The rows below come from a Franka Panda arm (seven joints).
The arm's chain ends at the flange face. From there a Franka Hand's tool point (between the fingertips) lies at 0.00 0.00 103.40 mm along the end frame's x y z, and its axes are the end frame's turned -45 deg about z.
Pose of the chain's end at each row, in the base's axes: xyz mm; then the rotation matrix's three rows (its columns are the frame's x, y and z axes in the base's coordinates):
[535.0, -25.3, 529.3], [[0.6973, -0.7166, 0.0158], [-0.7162, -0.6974, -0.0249], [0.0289, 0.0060, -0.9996]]
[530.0, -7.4, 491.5], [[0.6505, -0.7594, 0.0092], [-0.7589, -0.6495, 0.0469], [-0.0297, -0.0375, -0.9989]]
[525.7, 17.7, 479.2], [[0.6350, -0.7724, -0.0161], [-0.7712, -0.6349, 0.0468], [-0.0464, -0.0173, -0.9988]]
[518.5, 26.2, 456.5], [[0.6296, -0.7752, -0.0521], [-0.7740, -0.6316, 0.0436], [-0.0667, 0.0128, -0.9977]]
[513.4, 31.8, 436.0], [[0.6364, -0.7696, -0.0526], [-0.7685, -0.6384, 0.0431], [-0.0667, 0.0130, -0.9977]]
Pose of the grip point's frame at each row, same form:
[536.6, -27.9, 425.9], [[0.9998, -0.0136, 0.0158], [-0.0133, -0.9996, -0.0249], [0.0162, 0.0247, -0.9996]]
[531.0, -2.6, 388.2], [[0.9969, -0.0770, 0.0092], [-0.0774, -0.9959, 0.0469], [0.0055, -0.0475, -0.9989]]
[524.0, 22.5, 375.9], [[0.9952, -0.0972, -0.0161], [-0.0964, -0.9943, 0.0468], [-0.0206, -0.0450, -0.9988]]
[513.1, 30.7, 353.3], [[0.9933, -0.1030, -0.0521], [-0.1007, -0.9939, 0.0436], [-0.0562, -0.0381, -0.9977]]
[508.0, 36.3, 332.8], [[0.9942, -0.0942, -0.0526], [-0.0920, -0.9948, 0.0431], [-0.0564, -0.0380, -0.9977]]

